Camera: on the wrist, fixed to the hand. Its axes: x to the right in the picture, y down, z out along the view.
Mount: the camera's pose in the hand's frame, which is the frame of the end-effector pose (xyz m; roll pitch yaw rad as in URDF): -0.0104 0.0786 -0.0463 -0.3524 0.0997 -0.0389
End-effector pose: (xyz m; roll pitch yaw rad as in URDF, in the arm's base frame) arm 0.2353 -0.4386 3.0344 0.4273 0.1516 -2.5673
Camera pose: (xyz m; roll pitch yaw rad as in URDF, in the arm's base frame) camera 0.2944 -0.5084 3.0265 0.0781 0.2584 -2.5611
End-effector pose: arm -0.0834 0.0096 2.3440 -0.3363 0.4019 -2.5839
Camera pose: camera -0.0210 -0.0209 2.2840 -0.7203 0.4821 -2.6623
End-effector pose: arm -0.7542 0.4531 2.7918 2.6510 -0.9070 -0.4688
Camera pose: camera -0.8361 0.4413 2.8316 2.1840 -0.9720 -0.3245
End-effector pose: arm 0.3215 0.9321 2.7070 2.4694 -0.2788 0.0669
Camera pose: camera 0.2903 0.8973 2.7860 2.0896 -0.3314 0.1646
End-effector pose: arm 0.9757 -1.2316 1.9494 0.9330 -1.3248 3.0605
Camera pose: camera 1.0058 -1.3183 1.9480 0.4187 -1.2296 -3.0517
